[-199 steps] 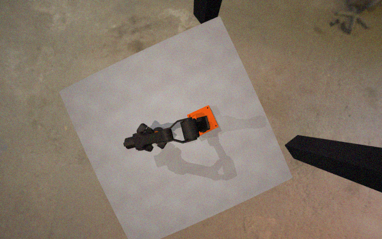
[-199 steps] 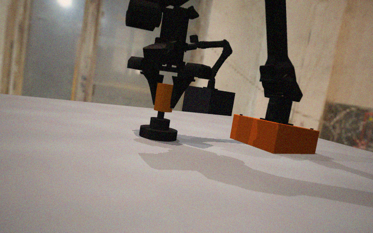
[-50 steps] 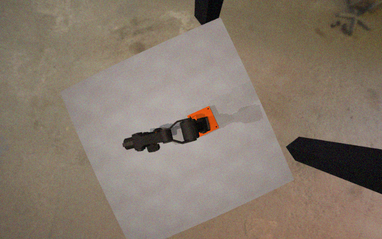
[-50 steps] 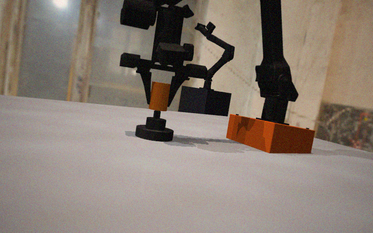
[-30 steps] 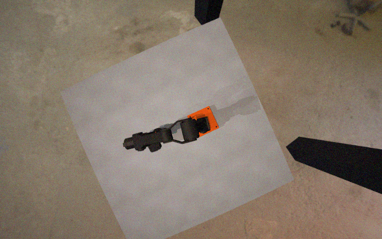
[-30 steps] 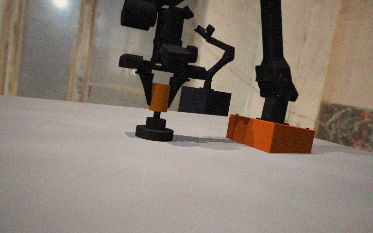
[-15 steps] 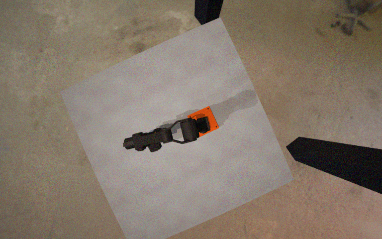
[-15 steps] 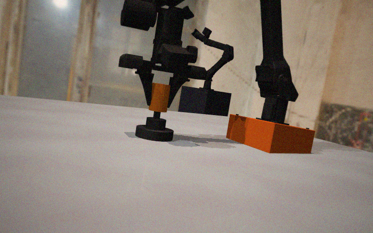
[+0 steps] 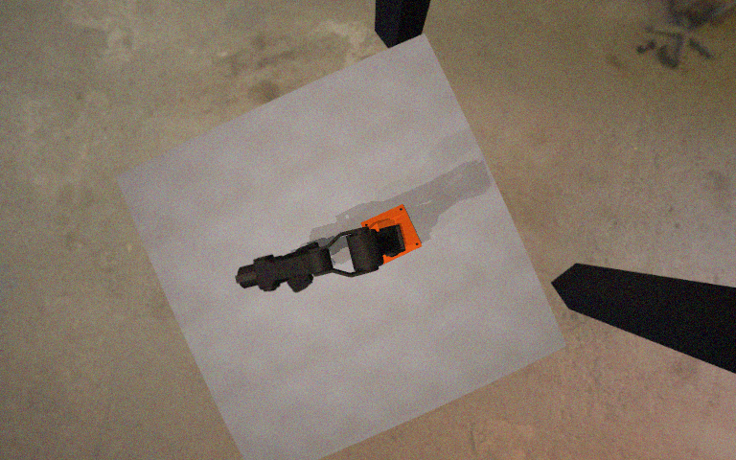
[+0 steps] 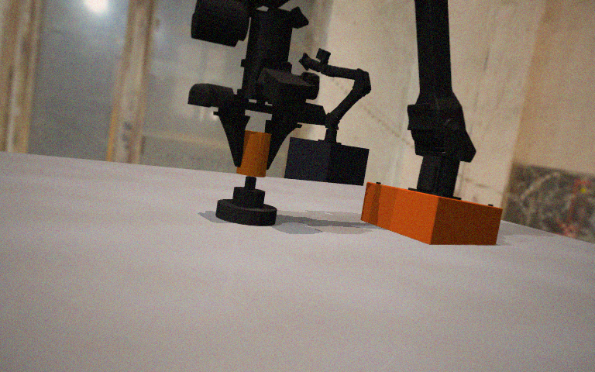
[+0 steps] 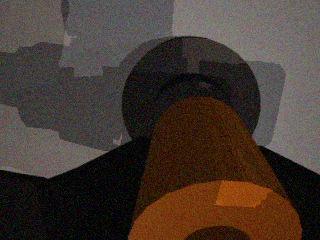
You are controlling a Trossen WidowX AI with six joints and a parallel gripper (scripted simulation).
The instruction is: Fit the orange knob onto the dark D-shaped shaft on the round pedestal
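My gripper tip is 2 cm below the orange knob. From my gripper tip the other things lie so: dark round pedestal 4 cm below.
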